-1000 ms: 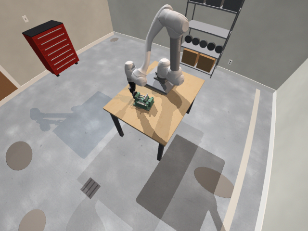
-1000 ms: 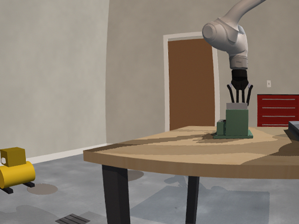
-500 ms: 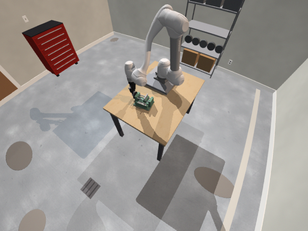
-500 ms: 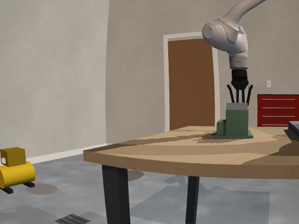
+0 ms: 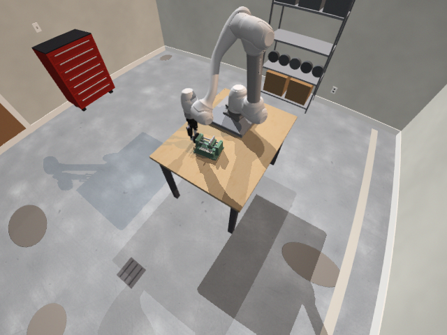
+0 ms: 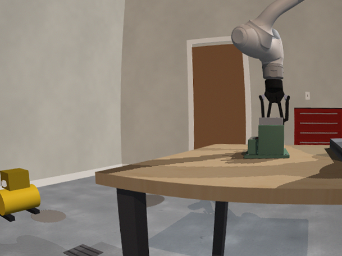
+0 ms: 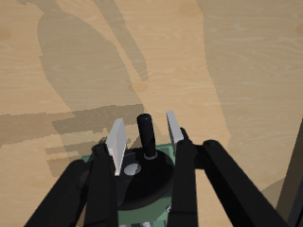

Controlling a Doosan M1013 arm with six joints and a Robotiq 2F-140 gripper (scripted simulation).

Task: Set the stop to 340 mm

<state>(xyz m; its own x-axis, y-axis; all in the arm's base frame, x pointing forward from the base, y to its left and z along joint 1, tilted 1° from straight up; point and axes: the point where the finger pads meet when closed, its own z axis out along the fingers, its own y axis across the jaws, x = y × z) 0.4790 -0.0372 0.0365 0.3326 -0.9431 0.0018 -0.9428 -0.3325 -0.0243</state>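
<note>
My gripper is now 10 mm to the right of the black handwheel handle and 20 mm above it. Round my hand: grey stop block 30 mm behind, 170 mm to the left, 20 mm above.
</note>
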